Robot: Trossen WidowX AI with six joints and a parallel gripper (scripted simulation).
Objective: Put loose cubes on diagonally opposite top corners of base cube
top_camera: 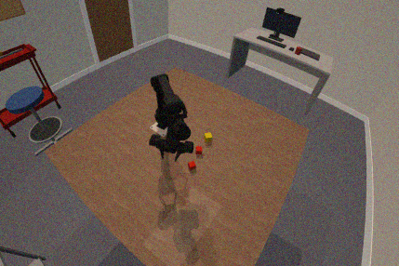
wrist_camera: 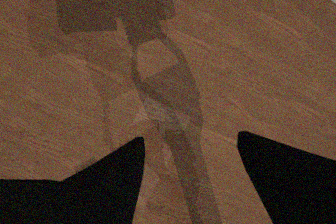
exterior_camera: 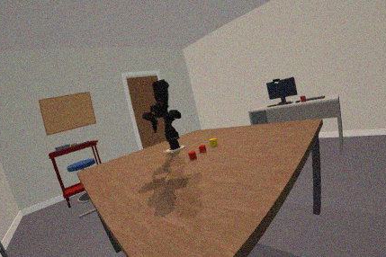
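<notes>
The yellow base cube is 34 cm to the left of my gripper tip, 15 cm below it and 4 cm ahead of it.
</notes>
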